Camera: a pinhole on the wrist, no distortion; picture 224 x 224 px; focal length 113.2 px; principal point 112.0 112.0 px. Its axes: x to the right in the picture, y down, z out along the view. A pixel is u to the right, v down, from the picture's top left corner.
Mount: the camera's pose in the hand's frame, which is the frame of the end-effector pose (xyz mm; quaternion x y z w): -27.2 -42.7 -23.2 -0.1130 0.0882 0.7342 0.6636
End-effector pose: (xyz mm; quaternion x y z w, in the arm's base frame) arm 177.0 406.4 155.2 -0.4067 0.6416 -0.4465 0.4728
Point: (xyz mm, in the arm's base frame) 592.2 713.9 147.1
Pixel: 117 207
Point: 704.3 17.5 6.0
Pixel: 78 50
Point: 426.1 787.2 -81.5
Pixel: 213 210
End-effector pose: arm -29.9 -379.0 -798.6 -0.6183 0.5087 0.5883 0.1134
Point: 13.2 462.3 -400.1
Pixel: outside the picture
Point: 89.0 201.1 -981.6
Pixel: outside the picture
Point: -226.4 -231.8 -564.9
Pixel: 196 189
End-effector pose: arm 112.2 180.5 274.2 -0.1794 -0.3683 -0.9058 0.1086
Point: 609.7 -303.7 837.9
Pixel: outside the picture
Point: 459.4 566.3 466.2
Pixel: 86 163
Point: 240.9 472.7 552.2
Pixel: 93 107
